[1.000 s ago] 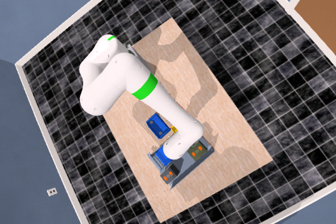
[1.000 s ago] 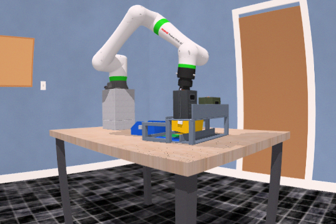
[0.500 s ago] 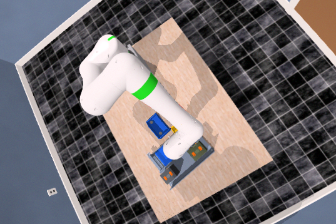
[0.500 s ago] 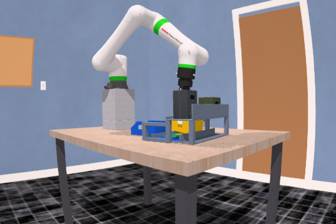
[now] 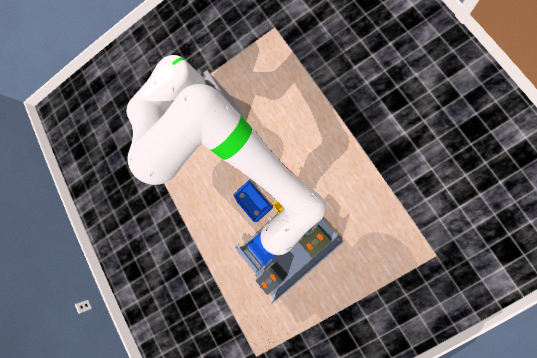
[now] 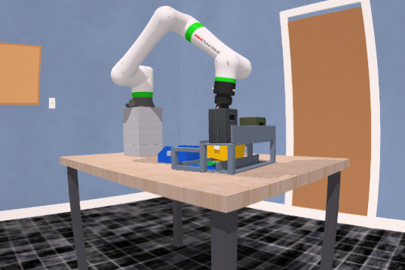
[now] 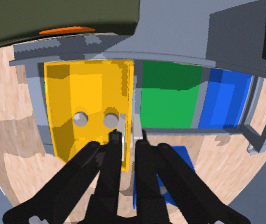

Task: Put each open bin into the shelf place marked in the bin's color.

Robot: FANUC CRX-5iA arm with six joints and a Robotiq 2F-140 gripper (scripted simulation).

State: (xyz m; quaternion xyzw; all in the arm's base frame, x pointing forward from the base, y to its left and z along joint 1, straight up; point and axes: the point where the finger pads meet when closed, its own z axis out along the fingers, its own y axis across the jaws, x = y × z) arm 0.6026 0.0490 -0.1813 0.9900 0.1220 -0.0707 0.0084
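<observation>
Right now the yellow bin is 40 mm to the left of my hand, 40 mm below it and 20 mm behind it. The rest, counted from my hand: dark box 180 mm ahead, 140 mm to the right, 70 mm above; then blue bin 150 mm behind, 110 mm to the right, 60 mm below.
</observation>
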